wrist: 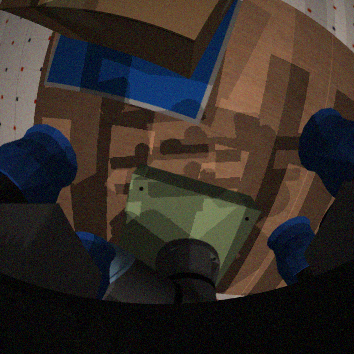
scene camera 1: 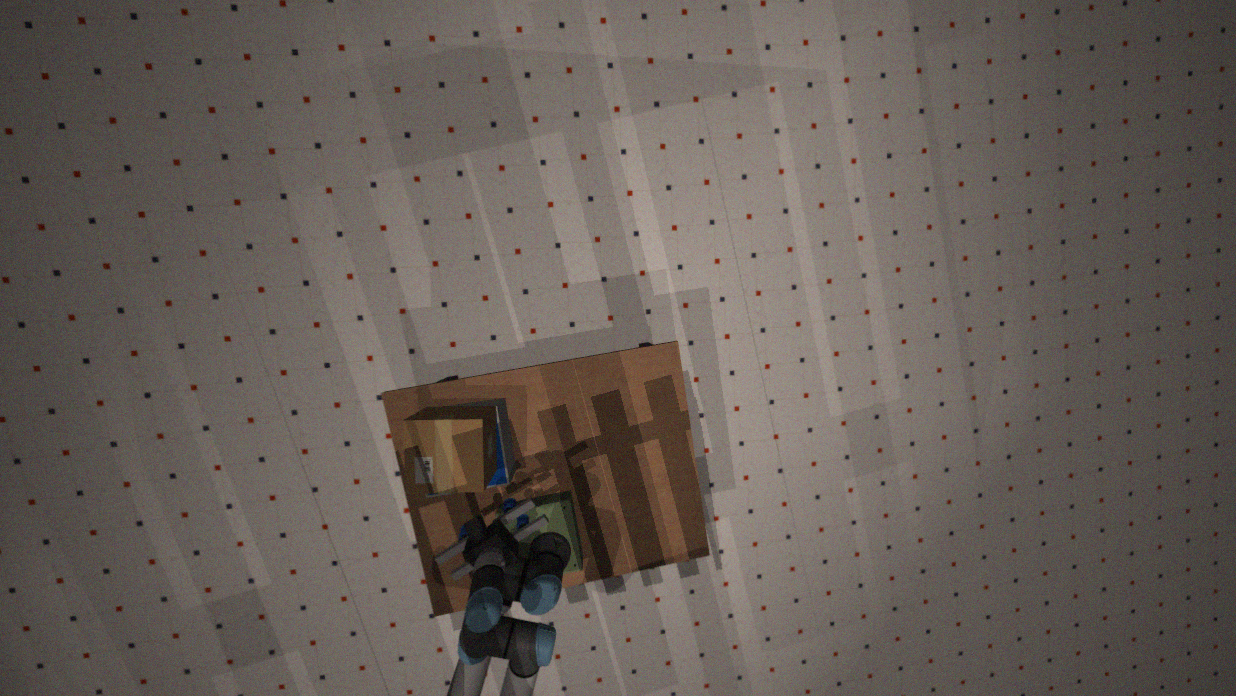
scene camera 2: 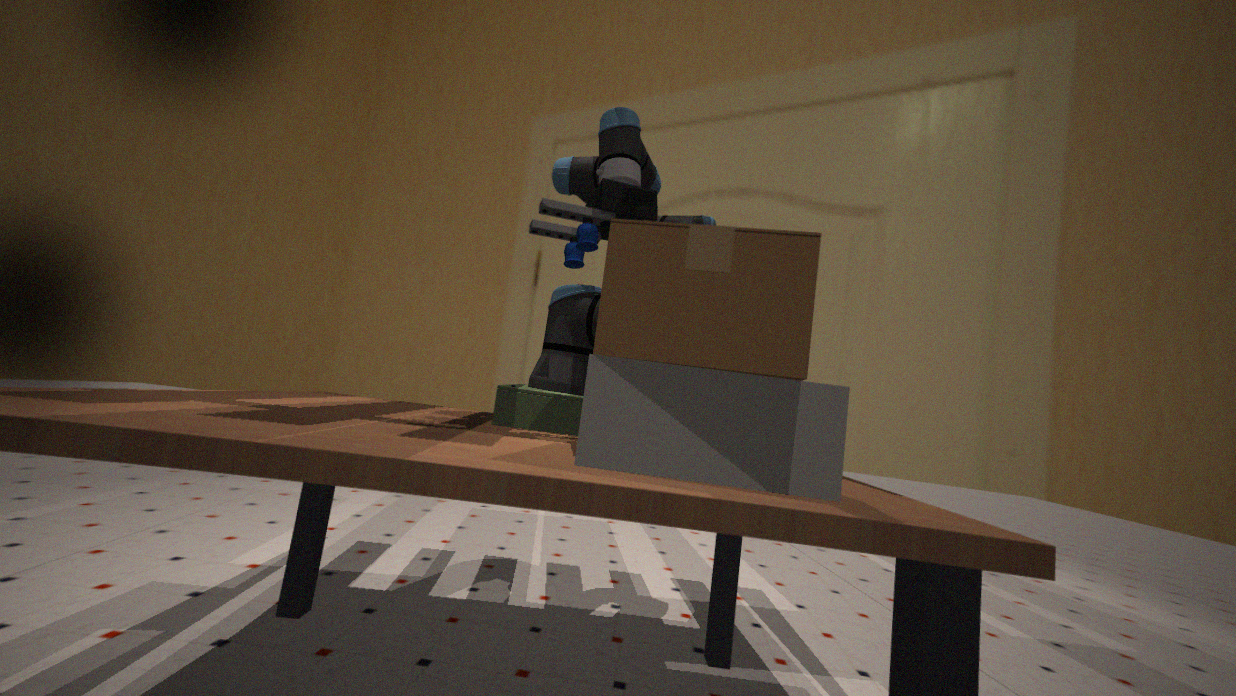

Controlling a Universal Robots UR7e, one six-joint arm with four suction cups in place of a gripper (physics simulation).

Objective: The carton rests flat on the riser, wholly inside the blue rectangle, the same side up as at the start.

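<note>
The brown carton (scene camera 1: pixel 445 453) (scene camera 2: pixel 704 302) (wrist: pixel 150 15) lies flat on the grey riser (scene camera 2: pixel 691 423), with a label on top. In scene camera 2 its bottom edge meets the riser's near top edge. The blue rectangle (scene camera 1: pixel 499 475) (wrist: pixel 150 92) shows along the carton's right side in scene camera 1 and in front of it in the wrist view; the rest is hidden under the carton. My gripper (scene camera 1: pixel 493 529) (scene camera 2: pixel 580 244) is open and bears nothing. It hangs in the air beside the carton, apart from it, on the robot-base side. Two of its cups are hidden in scene camera 2.
The green base block (scene camera 1: pixel 562 527) (scene camera 2: pixel 544 410) (wrist: pixel 190 215) carries the arm and stands near the riser, below my gripper. Both stand on the brown wooden table (scene camera 1: pixel 635 380) (scene camera 2: pixel 415 449) (wrist: pixel 250 85). The riser is near a table corner. A wall with a door is behind.
</note>
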